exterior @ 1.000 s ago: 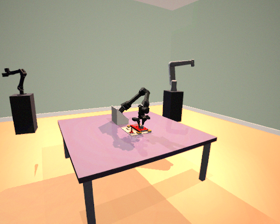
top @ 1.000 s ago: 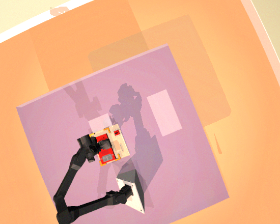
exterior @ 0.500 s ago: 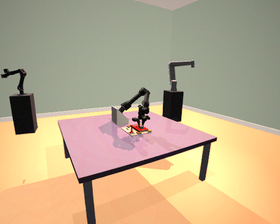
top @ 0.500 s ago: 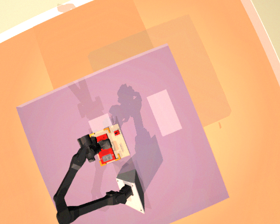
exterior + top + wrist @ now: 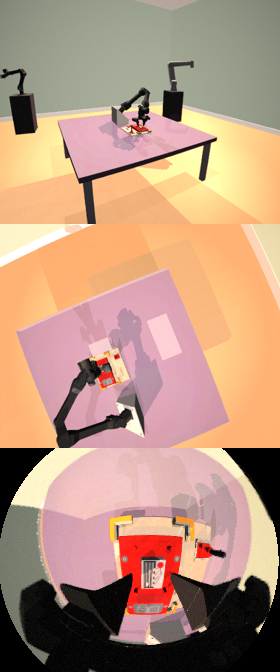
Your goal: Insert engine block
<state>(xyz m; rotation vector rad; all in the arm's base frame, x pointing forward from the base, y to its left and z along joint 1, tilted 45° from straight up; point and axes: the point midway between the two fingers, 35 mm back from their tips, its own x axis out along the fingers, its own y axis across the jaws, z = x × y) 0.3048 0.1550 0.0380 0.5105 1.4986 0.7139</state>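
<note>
Right now my gripper tip is 20 mm above the engine block.
</note>
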